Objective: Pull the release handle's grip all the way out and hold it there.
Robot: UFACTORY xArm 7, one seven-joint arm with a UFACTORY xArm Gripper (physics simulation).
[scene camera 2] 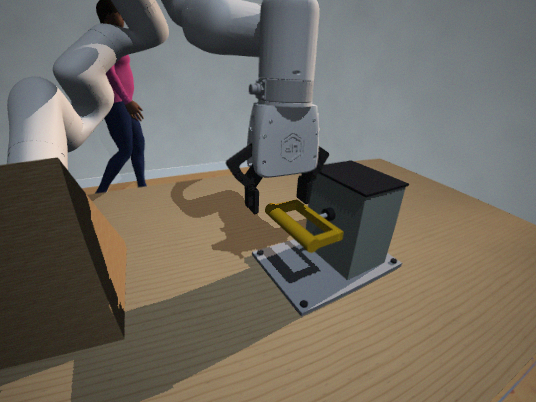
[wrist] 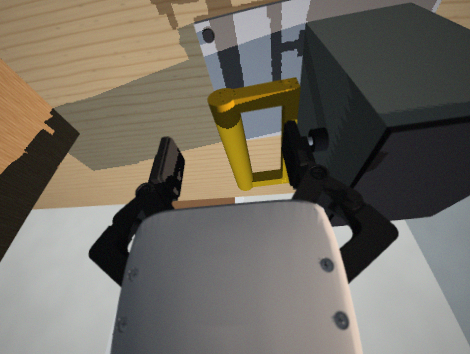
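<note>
The yellow release handle is a rectangular frame sticking out level from a grey housing with a black lid. Its round grip bar is on the side away from the housing. A short rod with a black collar shows between handle and housing. My gripper is open and empty, pointing down near the handle's far end. In the wrist view one finger is left of the grip bar; the other overlaps the handle's rear bar, beside the housing. Contact cannot be told.
The housing stands on a pale base plate with dark bolts, on the wooden table. A large wooden box stands at the left. A person in a pink top stands behind the table.
</note>
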